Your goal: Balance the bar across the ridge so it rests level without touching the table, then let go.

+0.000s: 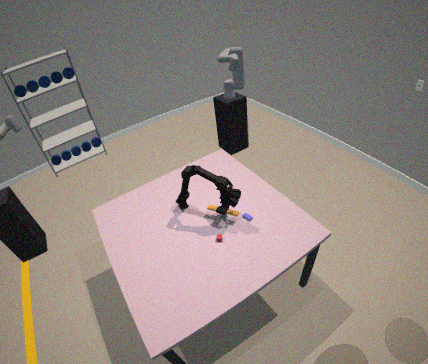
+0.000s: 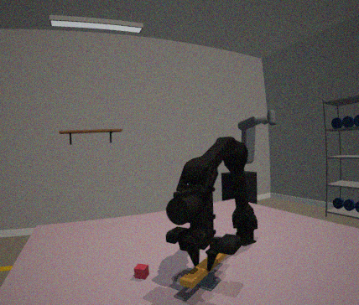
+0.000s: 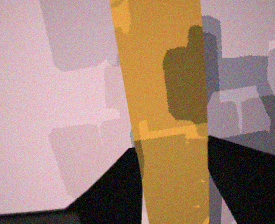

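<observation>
Right now my gripper tip is 2 cm to the left of the yellow bar and 2 cm past it. From my gripper tip the other things lie so: red cube 15 cm to the right, 13 cm ahead, 5 cm below; then blue block 11 cm to the left, 9 cm ahead, 6 cm below.
</observation>
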